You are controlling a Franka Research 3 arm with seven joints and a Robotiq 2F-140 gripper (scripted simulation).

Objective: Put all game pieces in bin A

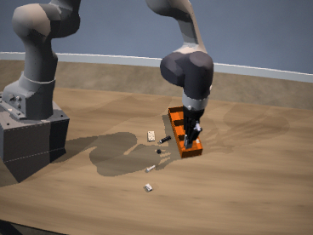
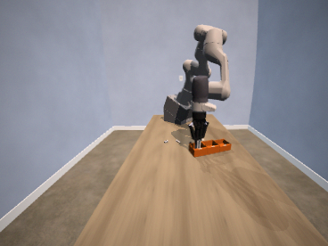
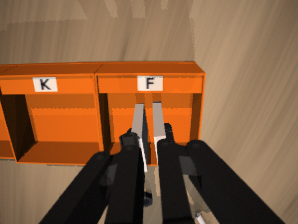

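Right now my hand is 40 mm past the orange bin, 80 mm to the right of it and 30 mm above it. From my hand the other things lie so: white domino (160 mm behind, 10 mm to the left, 50 mm below); then black nut (100 mm behind, 60 mm to the right, 50 mm below); then black cylinder (100 mm behind, 10 mm to the left, 40 mm below).
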